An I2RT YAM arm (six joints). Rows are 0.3 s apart.
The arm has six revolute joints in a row. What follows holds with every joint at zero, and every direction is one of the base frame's. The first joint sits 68 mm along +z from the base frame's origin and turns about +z. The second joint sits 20 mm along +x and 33.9 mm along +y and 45.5 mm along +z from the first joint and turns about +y. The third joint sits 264 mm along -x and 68.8 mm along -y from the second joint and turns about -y. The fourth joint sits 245 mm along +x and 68.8 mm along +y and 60 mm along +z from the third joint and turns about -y. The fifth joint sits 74 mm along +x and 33.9 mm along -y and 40.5 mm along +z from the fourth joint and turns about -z. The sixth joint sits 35.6 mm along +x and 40.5 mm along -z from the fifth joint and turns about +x. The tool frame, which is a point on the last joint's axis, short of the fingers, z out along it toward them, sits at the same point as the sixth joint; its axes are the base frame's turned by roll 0, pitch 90 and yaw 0 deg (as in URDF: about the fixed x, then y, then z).
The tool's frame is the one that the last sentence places.
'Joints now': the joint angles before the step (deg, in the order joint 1, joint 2, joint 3, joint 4, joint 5, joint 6). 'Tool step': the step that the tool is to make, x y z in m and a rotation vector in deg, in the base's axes. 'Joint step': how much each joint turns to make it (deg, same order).
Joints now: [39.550, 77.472, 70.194, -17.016, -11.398, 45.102]
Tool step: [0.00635, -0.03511, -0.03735, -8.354, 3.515, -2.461]
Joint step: [-6.141, -2.163, -6.732, -4.457, -0.984, -5.945]
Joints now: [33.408, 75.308, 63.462, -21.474, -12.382, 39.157]
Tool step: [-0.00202, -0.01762, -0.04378, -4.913, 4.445, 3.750]
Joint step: [-3.279, -0.219, -7.519, -0.569, -4.481, -5.902]
